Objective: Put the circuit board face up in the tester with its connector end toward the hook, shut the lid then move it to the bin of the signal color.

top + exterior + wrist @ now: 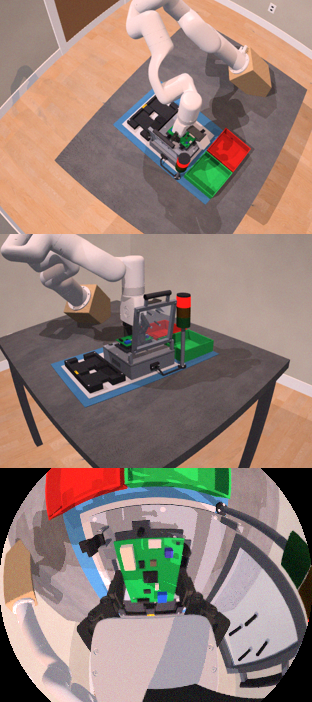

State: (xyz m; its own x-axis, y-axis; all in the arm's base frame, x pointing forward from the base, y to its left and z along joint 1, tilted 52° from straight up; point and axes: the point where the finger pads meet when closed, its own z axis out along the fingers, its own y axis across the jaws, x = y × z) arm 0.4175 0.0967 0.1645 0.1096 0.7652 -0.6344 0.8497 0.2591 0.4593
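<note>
Right now my hand is 20 mm above the plate, 10 mm to the right of it and 10 mm short of it. Round my hand: green circuit board 10 mm below; then black latch hook 70 mm to the left, 50 mm behind, 10 mm below; then clear lid 120 mm ahead, 90 mm above, 10 mm to the right.
</note>
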